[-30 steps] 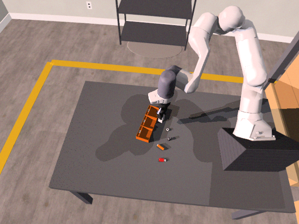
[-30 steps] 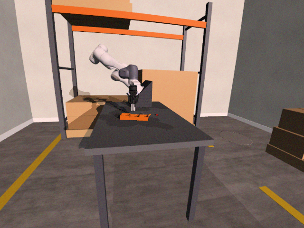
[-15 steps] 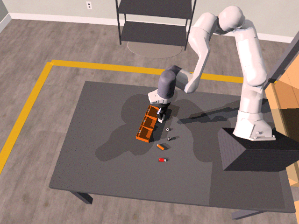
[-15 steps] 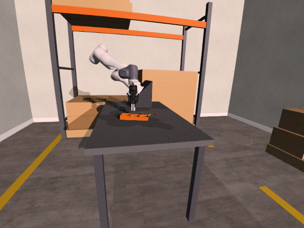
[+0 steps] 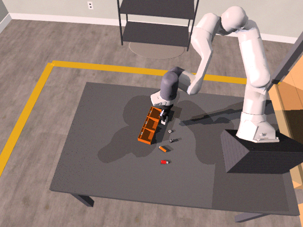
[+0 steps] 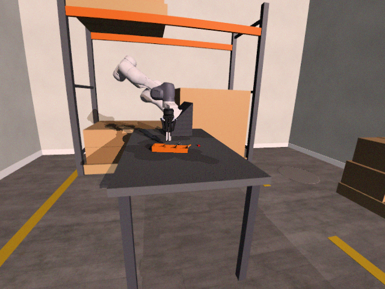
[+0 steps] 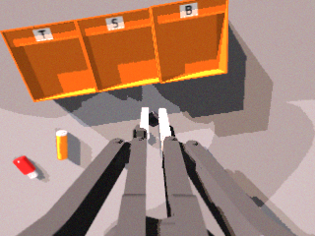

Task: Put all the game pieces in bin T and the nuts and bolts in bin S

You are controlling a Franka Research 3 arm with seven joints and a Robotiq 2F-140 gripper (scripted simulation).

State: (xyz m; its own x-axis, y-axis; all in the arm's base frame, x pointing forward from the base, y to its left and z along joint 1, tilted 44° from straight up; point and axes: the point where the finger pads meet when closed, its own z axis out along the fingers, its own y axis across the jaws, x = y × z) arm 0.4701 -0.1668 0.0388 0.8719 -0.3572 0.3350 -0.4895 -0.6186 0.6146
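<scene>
The orange bin tray lies 8 cm ahead of my hand and 7 cm below it. The rest, counted from my hand: grey nut: 4 cm behind, 4 cm to the left, 9 cm below; then black die: 5 cm behind, 10 cm to the left, 8 cm below; then dark nut: 3 cm below.
</scene>
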